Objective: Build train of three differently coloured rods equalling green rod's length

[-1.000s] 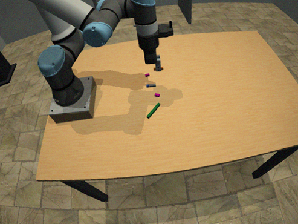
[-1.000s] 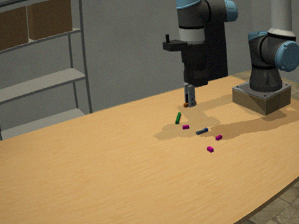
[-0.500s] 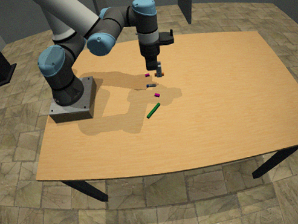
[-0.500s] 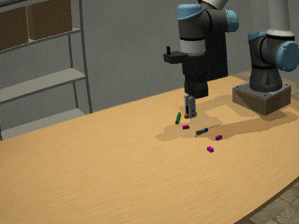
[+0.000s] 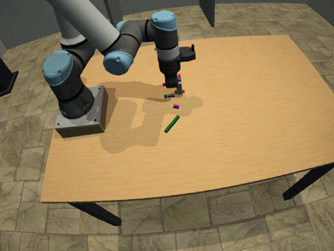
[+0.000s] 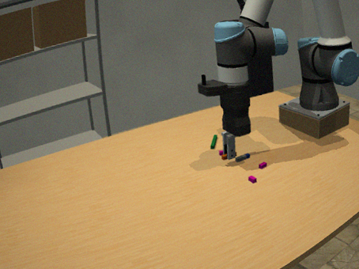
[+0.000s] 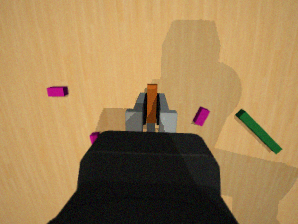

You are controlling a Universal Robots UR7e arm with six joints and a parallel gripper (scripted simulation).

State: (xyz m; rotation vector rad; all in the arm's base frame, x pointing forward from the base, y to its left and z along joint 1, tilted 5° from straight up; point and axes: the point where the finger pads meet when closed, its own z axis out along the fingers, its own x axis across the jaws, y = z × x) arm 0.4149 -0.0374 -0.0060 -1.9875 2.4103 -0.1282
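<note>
My hand is 4 cm past the grey rod, 1 cm to the right of it and 3 cm above it. The rest, counted from my hand: blue rod 6 cm behind, 1 cm to the left, 3 cm below; orange rod 1 cm below; green rod 6 cm behind, 13 cm to the right, 3 cm below.
</note>
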